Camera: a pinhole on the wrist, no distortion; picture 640 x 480 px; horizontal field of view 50.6 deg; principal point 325.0 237.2 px. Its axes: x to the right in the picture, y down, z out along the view. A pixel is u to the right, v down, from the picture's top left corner.
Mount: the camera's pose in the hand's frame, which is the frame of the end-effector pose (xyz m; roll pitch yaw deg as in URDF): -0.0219 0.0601 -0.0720 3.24 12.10 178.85
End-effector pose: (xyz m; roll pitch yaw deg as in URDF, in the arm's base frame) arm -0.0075 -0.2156 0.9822 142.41 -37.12 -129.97
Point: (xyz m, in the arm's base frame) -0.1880 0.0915 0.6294
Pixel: 582 177
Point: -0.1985 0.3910 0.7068
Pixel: outside the picture
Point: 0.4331 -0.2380 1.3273
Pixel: behind the camera
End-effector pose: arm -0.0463 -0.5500 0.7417 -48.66 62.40 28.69
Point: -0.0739 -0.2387 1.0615
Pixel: 467 373
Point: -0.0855 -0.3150 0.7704
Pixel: 102 211
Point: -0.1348 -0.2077 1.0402
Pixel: 459 275
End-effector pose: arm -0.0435 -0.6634 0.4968 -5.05 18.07 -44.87
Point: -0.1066 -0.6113 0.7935
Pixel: 470 459
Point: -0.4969 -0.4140 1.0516
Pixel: outside the picture
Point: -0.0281 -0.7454 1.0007
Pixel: 259 461
